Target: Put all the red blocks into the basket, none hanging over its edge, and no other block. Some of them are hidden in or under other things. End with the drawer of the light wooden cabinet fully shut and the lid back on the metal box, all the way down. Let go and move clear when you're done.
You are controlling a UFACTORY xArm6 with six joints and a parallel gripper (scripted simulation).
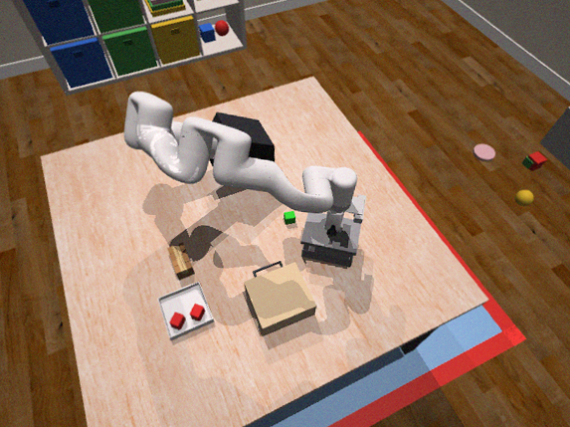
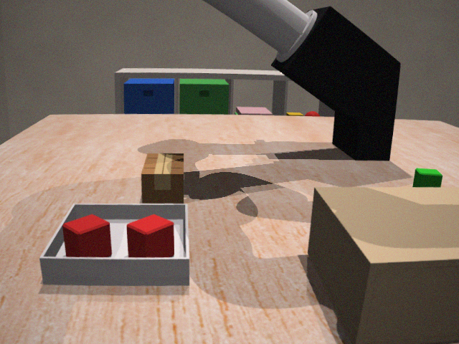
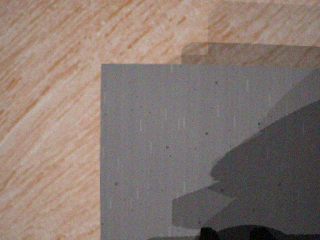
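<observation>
Right now the metal box is 110 mm below my hand. The rest, counted from my hand: grey lid 30 mm below; drawer 100 mm ahead, 250 mm to the right, 100 mm below; light wooden cabinet 110 mm ahead, 250 mm to the right, 100 mm below.
</observation>
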